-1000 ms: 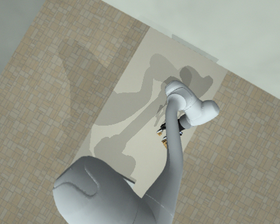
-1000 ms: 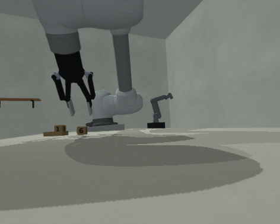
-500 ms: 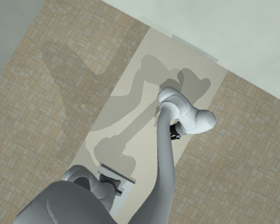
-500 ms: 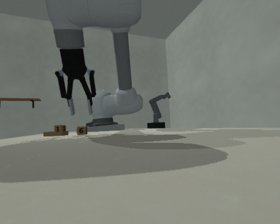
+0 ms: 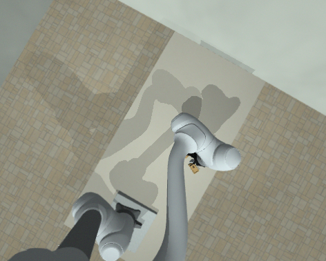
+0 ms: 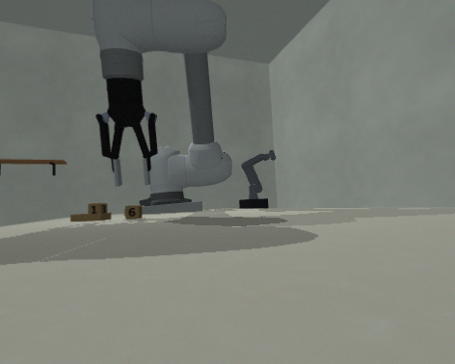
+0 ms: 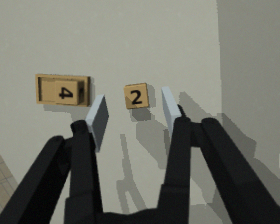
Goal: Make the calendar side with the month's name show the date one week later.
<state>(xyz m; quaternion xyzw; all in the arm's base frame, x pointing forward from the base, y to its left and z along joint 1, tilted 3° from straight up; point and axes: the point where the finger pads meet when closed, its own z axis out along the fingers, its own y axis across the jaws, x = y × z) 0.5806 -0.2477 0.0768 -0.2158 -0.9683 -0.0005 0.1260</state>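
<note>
Now: the wooden cube 1 cm behind my hand and 10 cm below it. From my hand the other things lie so: tray (7 cm behind, 9 cm to the right, 10 cm below).
</note>
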